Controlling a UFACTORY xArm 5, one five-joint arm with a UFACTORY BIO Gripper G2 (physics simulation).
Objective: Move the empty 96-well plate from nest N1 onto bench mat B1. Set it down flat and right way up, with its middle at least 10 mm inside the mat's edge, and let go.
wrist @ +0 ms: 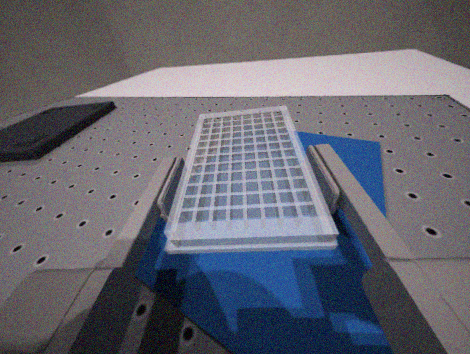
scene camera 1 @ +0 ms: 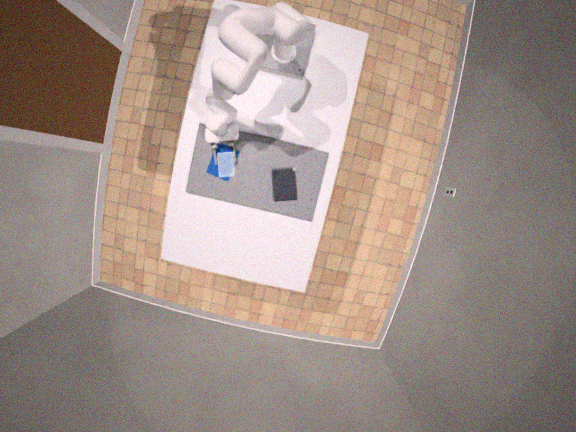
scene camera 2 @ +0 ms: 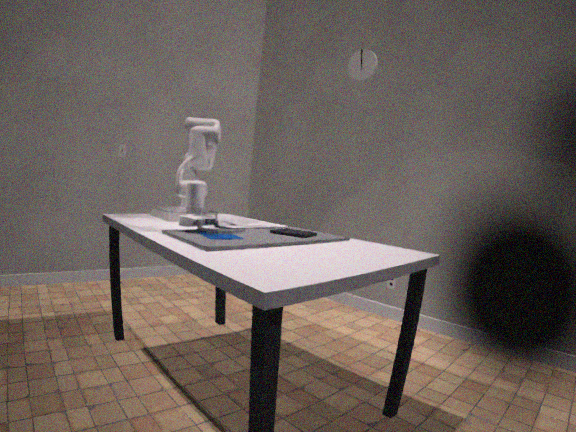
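Where they show: hand at its tool point: (wrist: 244, 181) (scene camera 1: 225, 159) (scene camera 2: 220, 230); arm's base at its link origin: (scene camera 1: 283, 52).
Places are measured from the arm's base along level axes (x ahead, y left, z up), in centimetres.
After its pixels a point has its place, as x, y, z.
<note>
The clear 96-well plate (scene camera 1: 225, 164) {63.6, -12.1, -1.7} (wrist: 250, 175) {61.8, -13.1, -2.2} is level and right way up between my gripper's fingers, which press its long sides. My gripper (scene camera 1: 225, 157) {61.1, -12.9, -2.1} (wrist: 250, 179) {61.1, -12.9, -2.1} is shut on it. The plate is over the blue bench mat B1 (scene camera 1: 214, 169) {67.7, -17.6, -3.6} (scene camera 2: 220, 236) (wrist: 362, 155) and turned at an angle to it. Mat corners show beside and under the plate; its far end overlaps grey board in the wrist view. Any gap between plate and mat is too small to tell. Dark nest N1 (scene camera 1: 284, 185) {65.5, 20.1, -2.6} (scene camera 2: 294, 233) {70.2, 16.2, -2.6} (wrist: 55, 130) {63.9, 14.5, -2.6} holds no plate.
Mat and nest are on a grey perforated board (scene camera 1: 255, 170) {62.3, 3.4, -3.8} (scene camera 2: 260, 241) {77.5, -5.5, -3.8} (wrist: 125, 150) {63.8, 2.2, -3.8} on the white table (scene camera 1: 235, 240) {101.9, 2.8, -5.1} (scene camera 2: 320, 265) {111.0, -7.8, -5.1} (wrist: 250, 80) {97.8, -0.7, -5.1}. The nest is well to one side of the plate, left in the wrist view. The arm reaches in from the table's base end.
</note>
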